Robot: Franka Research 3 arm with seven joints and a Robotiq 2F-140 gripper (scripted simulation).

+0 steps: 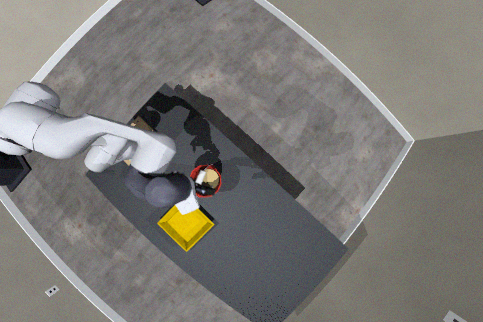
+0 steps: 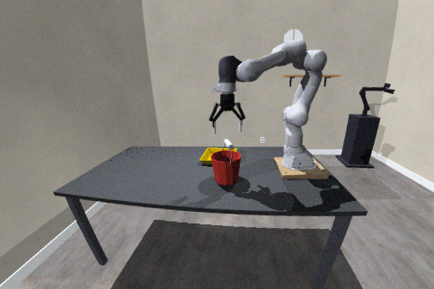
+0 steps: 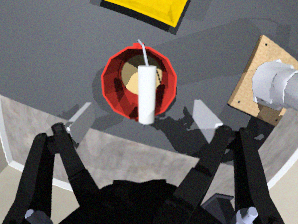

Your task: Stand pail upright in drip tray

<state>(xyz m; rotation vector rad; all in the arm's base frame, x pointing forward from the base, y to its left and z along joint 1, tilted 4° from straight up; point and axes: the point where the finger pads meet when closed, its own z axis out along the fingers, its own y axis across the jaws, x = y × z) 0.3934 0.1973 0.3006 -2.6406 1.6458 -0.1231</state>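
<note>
The pail wire handle lies 11 cm below my hand. The rest, counted from my hand: red pail (1 cm ahead, 1 cm to the left, 17 cm below); then yellow drip tray (12 cm ahead, 29 cm to the right, 29 cm below).
</note>
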